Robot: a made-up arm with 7 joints. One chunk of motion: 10 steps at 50 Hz.
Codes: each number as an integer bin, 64 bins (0 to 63) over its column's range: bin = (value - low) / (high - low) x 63, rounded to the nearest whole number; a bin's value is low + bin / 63 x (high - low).
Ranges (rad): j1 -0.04..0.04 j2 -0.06..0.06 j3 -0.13..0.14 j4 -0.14..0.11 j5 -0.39..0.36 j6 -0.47..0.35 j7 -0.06..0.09
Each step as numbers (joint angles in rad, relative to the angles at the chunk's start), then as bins.
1 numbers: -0.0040 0.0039 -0.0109 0.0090 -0.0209 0.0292 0.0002
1 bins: 28 34 28 38 31 38 25
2 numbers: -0.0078 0.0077 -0.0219 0.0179 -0.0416 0.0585 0.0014
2 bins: 25 36 25 40 29 41 26
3 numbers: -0.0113 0.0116 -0.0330 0.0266 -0.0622 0.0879 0.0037
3 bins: 23 38 23 42 28 43 27
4 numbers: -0.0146 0.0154 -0.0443 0.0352 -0.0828 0.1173 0.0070
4 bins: 20 40 20 44 26 45 28
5 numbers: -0.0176 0.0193 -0.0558 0.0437 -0.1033 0.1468 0.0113
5 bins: 18 42 17 46 24 47 30
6 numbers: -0.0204 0.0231 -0.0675 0.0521 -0.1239 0.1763 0.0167
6 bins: 15 44 15 48 22 50 32
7 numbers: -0.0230 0.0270 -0.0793 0.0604 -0.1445 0.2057 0.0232
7 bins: 13 46 12 51 21 52 35
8 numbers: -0.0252 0.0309 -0.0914 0.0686 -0.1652 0.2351 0.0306
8 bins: 12 48 9 53 19 54 38
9 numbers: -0.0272 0.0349 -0.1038 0.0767 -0.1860 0.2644 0.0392
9 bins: 10 50 6 55 17 56 42
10 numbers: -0.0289 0.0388 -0.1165 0.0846 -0.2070 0.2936 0.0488
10 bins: 9 52 3 57 15 59 46
